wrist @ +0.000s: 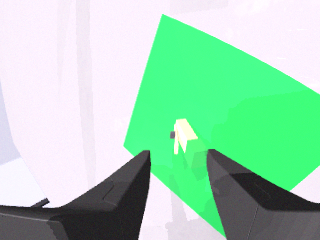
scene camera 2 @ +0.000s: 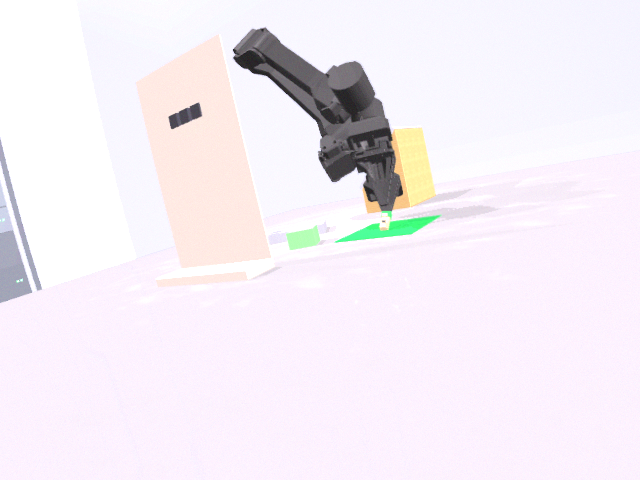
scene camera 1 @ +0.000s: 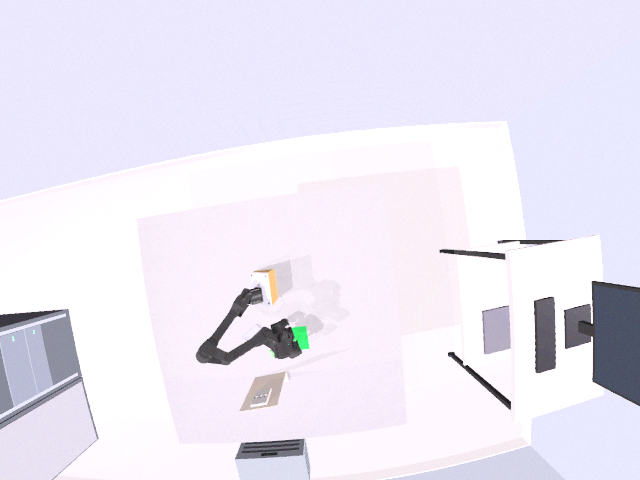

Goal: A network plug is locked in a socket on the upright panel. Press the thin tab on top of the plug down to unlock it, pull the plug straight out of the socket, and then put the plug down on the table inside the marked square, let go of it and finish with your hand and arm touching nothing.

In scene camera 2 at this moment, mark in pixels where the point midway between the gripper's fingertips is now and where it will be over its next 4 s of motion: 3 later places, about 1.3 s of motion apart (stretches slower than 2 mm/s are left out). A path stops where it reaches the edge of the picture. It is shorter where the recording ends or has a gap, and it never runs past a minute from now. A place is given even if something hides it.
The gripper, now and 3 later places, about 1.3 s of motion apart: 385,211; 382,184; 373,148; 357,77
